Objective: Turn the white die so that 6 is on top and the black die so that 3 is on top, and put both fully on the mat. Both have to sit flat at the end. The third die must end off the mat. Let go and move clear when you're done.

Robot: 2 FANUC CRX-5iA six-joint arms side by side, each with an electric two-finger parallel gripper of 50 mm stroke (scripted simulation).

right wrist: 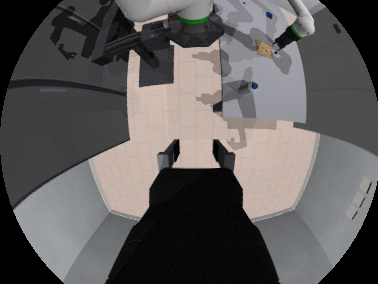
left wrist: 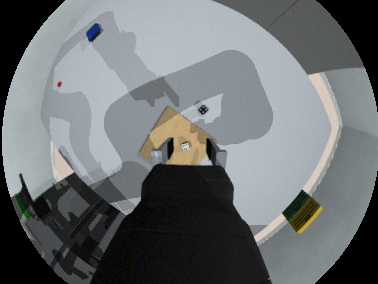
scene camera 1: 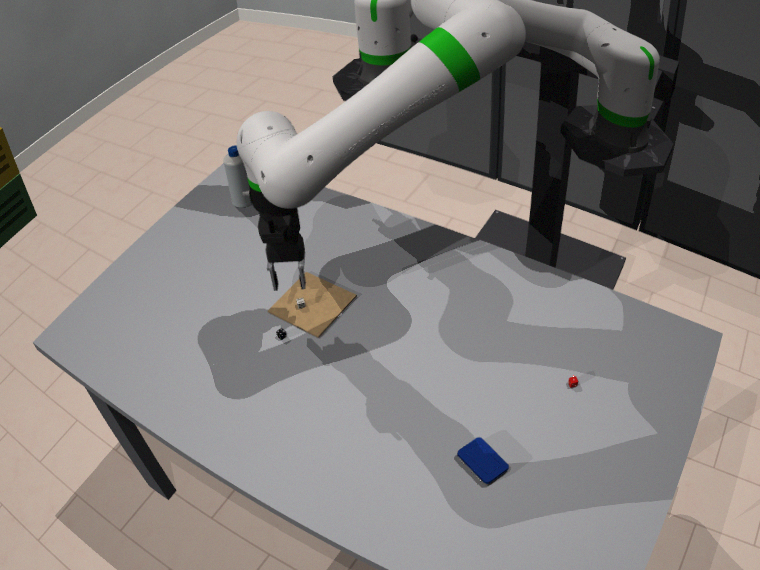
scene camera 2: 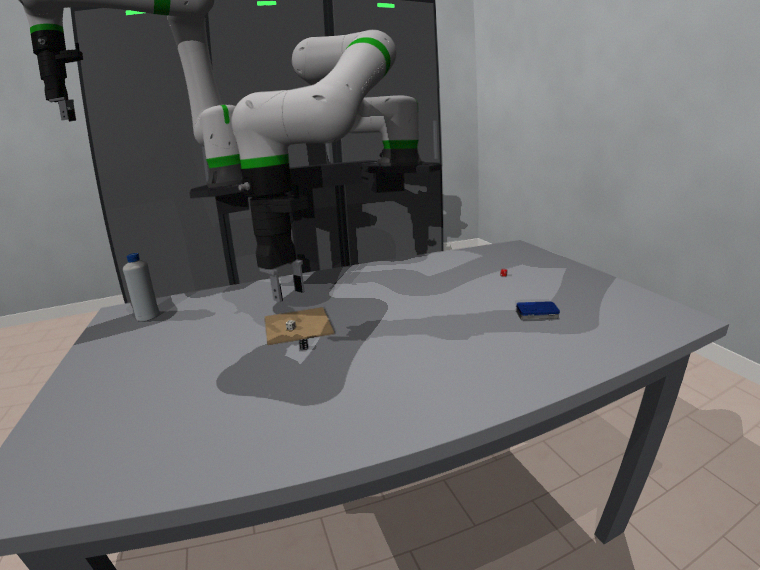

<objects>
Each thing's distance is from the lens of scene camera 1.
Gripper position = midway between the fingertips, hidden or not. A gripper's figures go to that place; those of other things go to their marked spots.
left gripper [scene camera 1: 289, 286]: 145 cm
tan mat [scene camera 1: 324, 302]: 152 cm
blue-topped box [scene camera 1: 477, 456]: 126 cm
grey bottle [scene camera 1: 236, 173]: 176 cm
The marked spots on the tan mat and the blue-topped box are 51 cm apart.
</objects>
